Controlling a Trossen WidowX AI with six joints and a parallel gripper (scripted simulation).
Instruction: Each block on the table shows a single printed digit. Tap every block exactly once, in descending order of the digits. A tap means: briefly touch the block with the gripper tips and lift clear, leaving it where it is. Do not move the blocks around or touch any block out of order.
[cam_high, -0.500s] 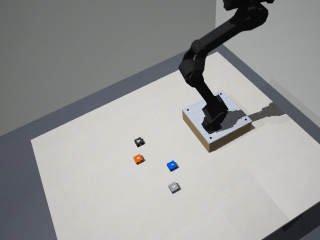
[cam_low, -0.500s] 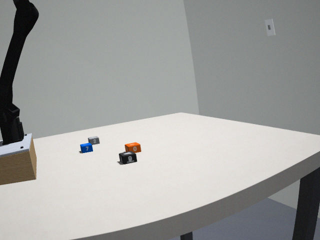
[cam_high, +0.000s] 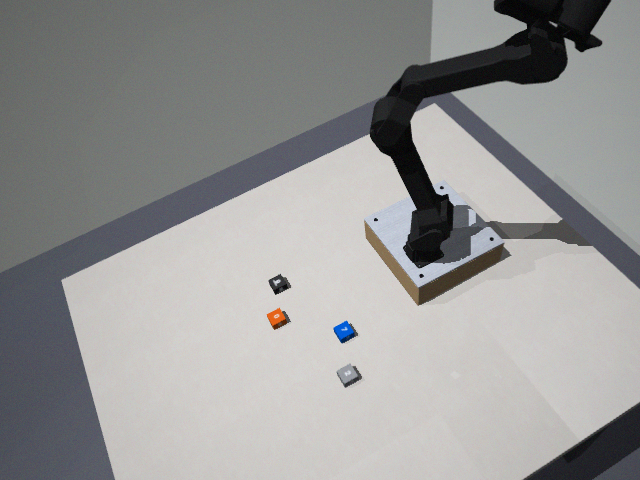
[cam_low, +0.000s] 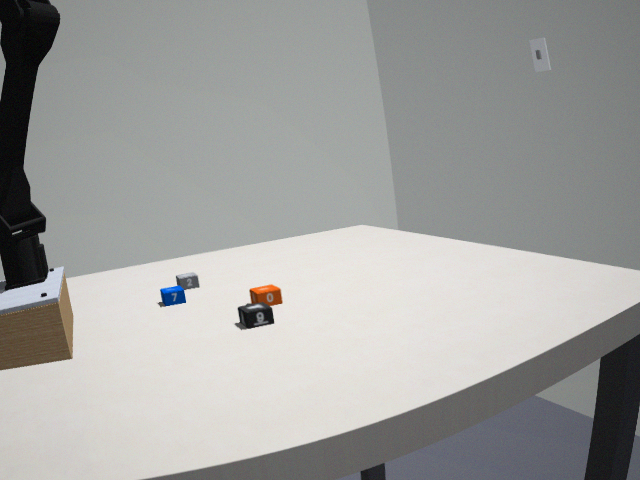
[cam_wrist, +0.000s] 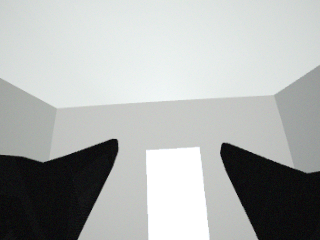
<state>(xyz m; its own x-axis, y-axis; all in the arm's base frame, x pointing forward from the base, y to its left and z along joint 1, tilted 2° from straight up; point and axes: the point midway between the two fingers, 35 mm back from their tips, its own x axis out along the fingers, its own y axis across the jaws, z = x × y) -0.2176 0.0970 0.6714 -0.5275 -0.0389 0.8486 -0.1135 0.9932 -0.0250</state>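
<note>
Right now the black block marked 9 is 760 mm below my gripper tip, 560 mm ahead of it and 220 mm to the right of it. Also, from my gripper tip: blue block marked 7: 760 mm below, 480 mm ahead, 40 mm to the right; then grey block marked 2: 760 mm below, 520 mm ahead, 50 mm to the left; then orange block marked 0: 760 mm below, 600 mm ahead, 140 mm to the right.
</note>
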